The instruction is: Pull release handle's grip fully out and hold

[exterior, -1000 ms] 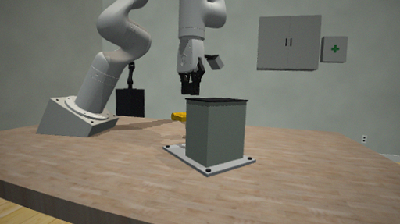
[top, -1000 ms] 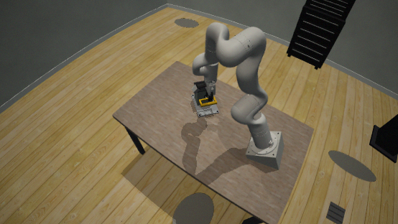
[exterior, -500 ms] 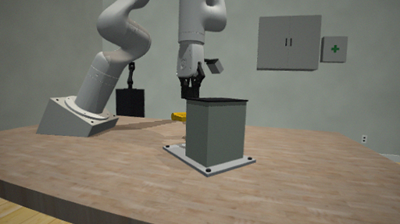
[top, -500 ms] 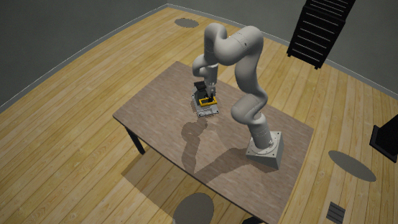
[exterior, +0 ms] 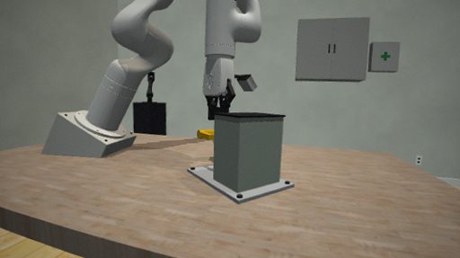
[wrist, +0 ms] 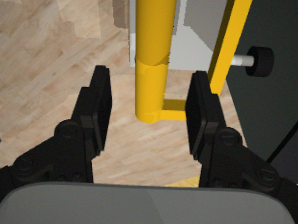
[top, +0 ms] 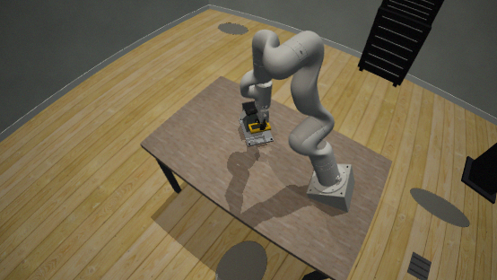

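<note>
The grey baseplate is 8 cm ahead of my hand, 5 cm to the right of it and 16 cm below it.
</note>
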